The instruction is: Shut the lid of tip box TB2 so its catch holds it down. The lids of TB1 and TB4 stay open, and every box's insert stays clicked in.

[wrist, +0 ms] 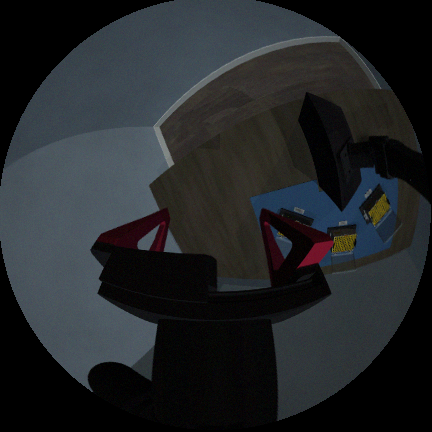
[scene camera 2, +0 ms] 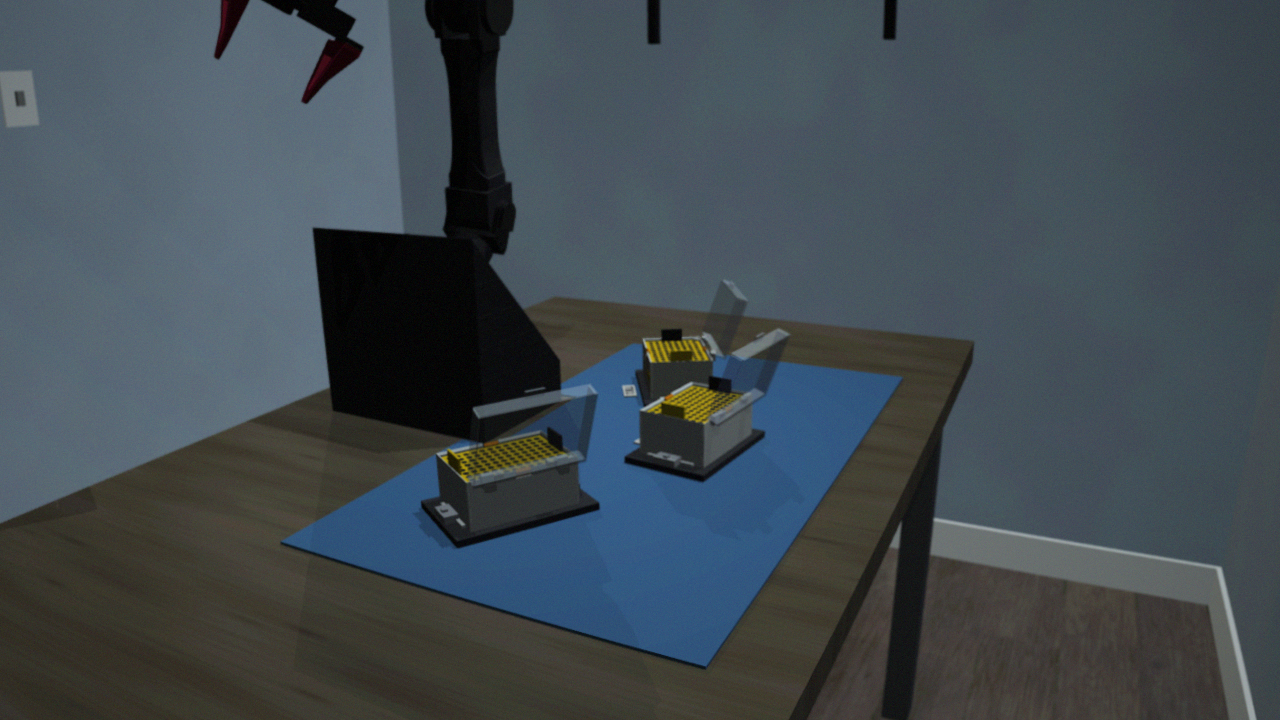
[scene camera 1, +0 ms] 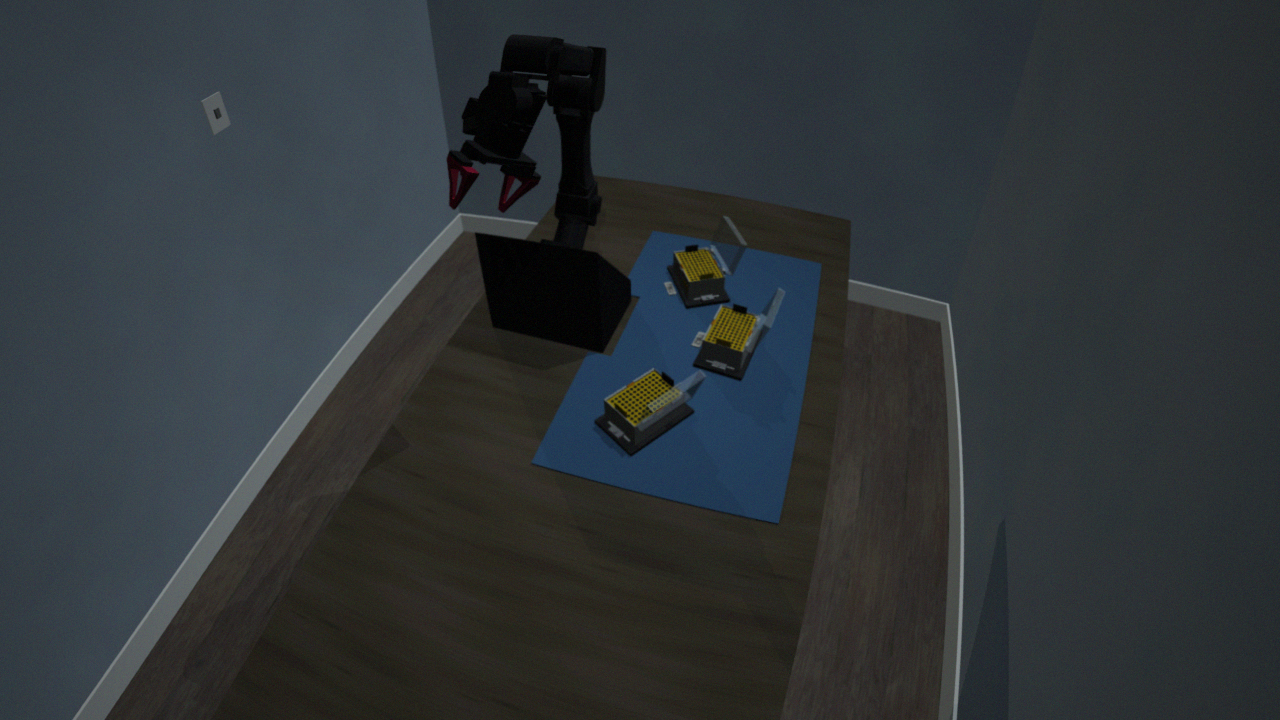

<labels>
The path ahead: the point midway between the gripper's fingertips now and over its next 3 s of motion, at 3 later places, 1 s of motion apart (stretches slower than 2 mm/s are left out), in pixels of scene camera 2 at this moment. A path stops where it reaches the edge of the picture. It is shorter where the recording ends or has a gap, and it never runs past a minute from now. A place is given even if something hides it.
The gripper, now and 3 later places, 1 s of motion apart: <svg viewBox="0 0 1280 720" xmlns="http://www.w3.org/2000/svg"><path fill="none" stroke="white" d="M261 81L377 184L448 312L537 336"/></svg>
</labels>
